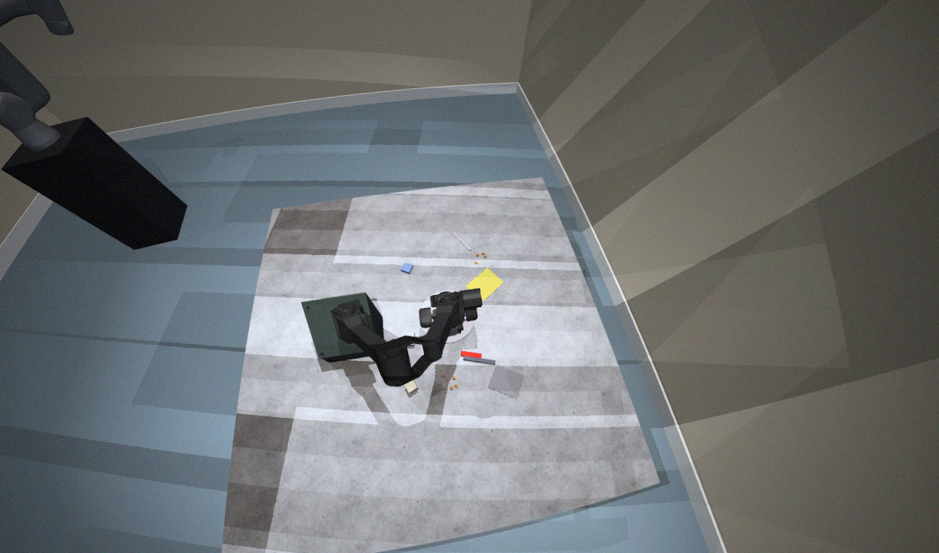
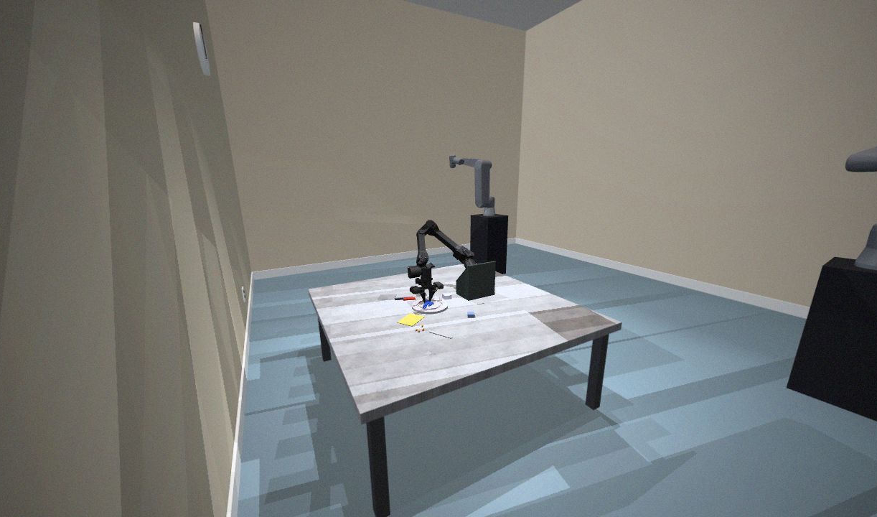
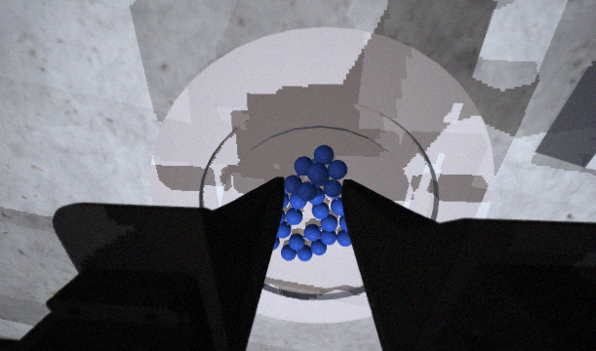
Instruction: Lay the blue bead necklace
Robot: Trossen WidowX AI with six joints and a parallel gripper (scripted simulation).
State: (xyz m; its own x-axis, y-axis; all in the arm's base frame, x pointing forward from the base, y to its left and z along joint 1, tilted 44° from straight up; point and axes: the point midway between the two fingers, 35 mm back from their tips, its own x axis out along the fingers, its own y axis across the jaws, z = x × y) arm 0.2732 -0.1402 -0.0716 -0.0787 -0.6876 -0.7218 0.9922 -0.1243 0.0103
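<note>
My gripper tip is now 30 mm to the right of the round white bead board and 10 mm above it. From my gripper tip the other things lie so: cream cube: 170 mm behind, 180 mm to the right; yellow sheet: 170 mm ahead, 120 mm to the left, 20 mm below; grey tool: 60 mm ahead, 140 mm to the right, 10 mm below.
</note>
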